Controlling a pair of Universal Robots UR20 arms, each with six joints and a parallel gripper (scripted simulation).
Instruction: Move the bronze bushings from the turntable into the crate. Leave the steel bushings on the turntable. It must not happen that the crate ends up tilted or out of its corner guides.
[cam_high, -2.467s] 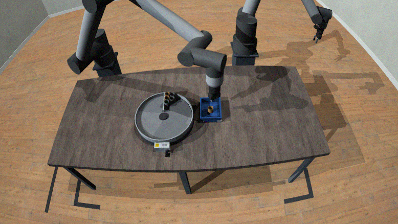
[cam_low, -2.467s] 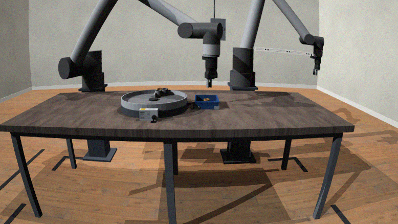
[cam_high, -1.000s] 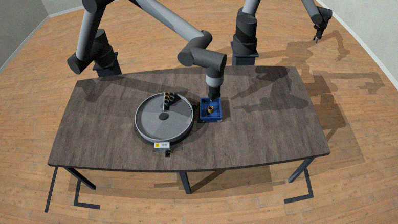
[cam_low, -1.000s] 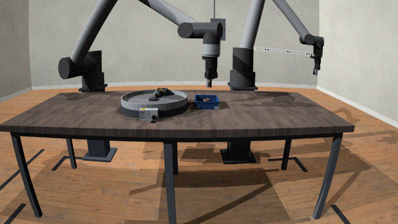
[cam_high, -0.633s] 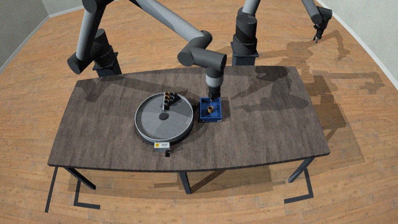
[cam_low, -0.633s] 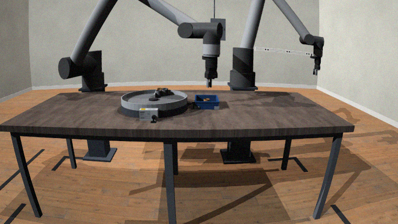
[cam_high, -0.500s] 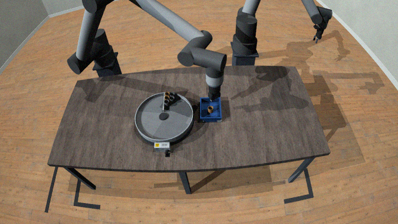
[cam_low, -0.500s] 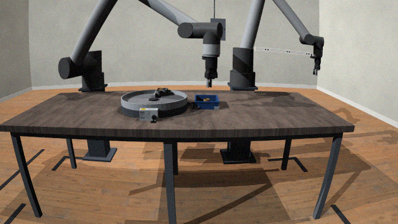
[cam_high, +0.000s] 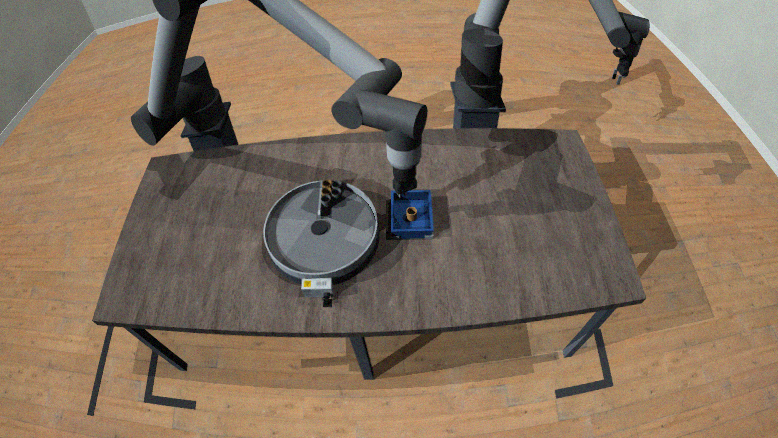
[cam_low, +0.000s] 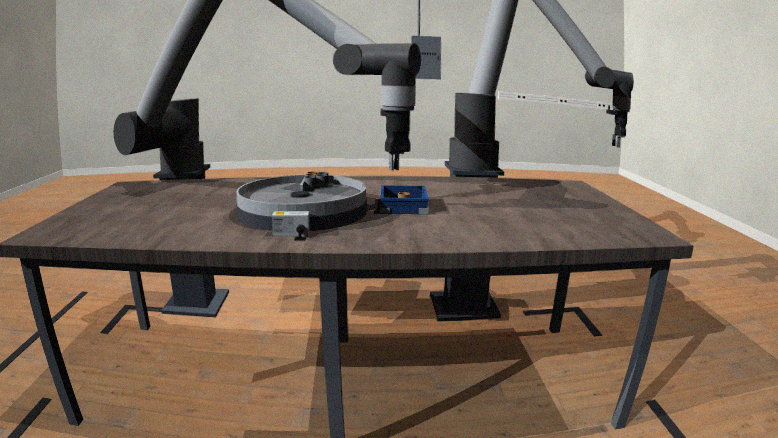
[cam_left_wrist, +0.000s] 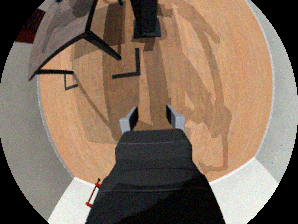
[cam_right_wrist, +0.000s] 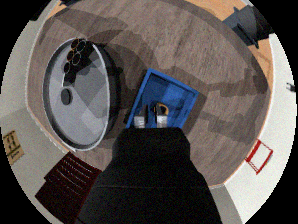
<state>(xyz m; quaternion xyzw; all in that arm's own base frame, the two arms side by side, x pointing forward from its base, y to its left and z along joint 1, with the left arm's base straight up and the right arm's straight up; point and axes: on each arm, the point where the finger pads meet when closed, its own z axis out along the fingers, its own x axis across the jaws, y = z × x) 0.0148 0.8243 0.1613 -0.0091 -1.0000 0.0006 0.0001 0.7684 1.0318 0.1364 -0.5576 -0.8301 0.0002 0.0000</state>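
Observation:
Now: the blue crate 10 mm ahead of my right hand, 30 mm to the left of it and 110 mm below it.

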